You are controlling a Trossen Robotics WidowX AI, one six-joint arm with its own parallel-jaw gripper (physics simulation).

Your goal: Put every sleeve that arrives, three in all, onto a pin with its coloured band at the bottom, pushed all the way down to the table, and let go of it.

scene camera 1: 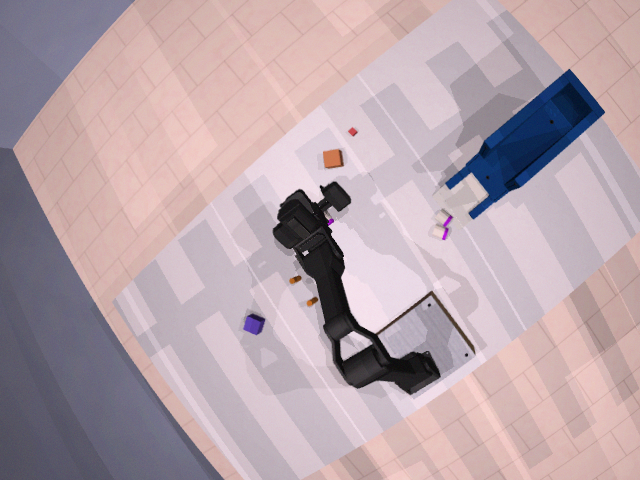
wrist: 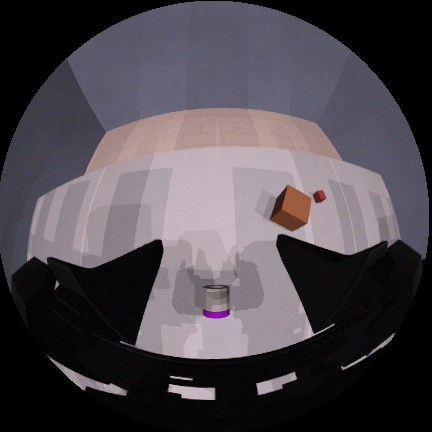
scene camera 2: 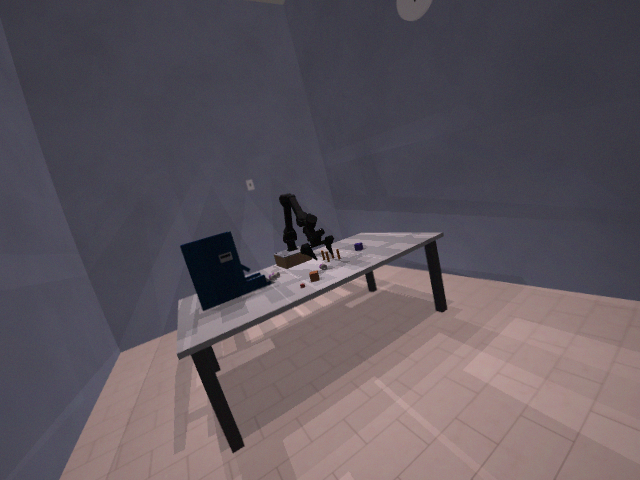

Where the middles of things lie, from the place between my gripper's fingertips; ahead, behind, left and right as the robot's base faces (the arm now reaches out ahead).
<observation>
I see my gripper 100 mm to the left of the orange cube [wrist: 291,208], 60 mm short of it and 60 mm above it.
</observation>
